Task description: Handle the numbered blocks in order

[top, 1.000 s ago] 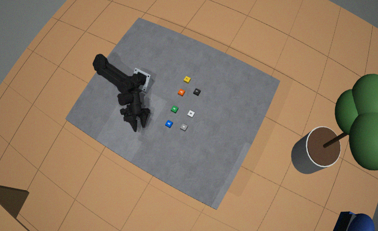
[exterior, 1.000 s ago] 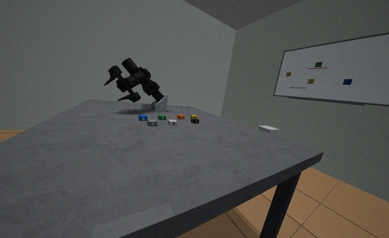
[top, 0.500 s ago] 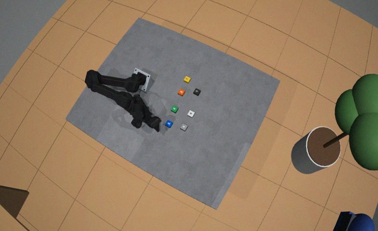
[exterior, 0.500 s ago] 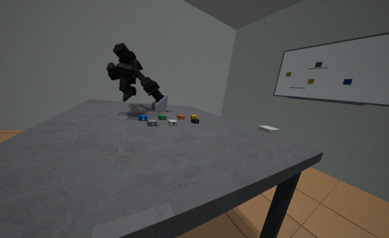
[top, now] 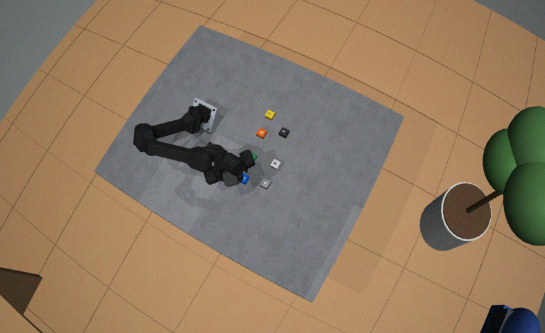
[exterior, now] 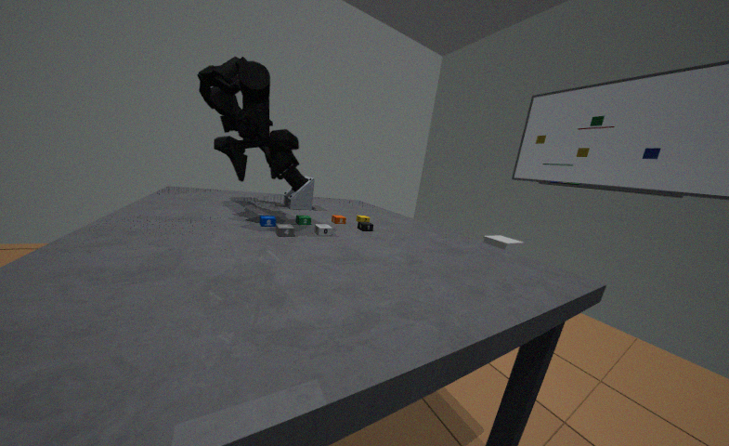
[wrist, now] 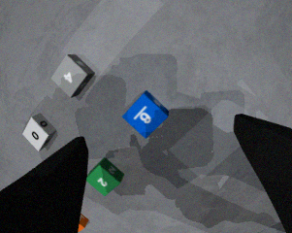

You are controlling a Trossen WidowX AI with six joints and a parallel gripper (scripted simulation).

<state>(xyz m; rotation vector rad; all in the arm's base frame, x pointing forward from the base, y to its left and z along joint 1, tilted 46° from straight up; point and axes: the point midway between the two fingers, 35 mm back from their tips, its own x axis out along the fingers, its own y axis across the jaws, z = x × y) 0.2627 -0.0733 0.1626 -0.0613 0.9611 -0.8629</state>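
Now: gripper tip 80 mm short of the white block marked 0, 140 mm to the right of it and 90 mm above it. Also, from my gripper tip: green block marked 2: 10 mm behind, 120 mm to the left, 90 mm below; grey block marked 4: 90 mm ahead, 50 mm to the left, 90 mm below; blue block: 30 mm to the left, 90 mm below.
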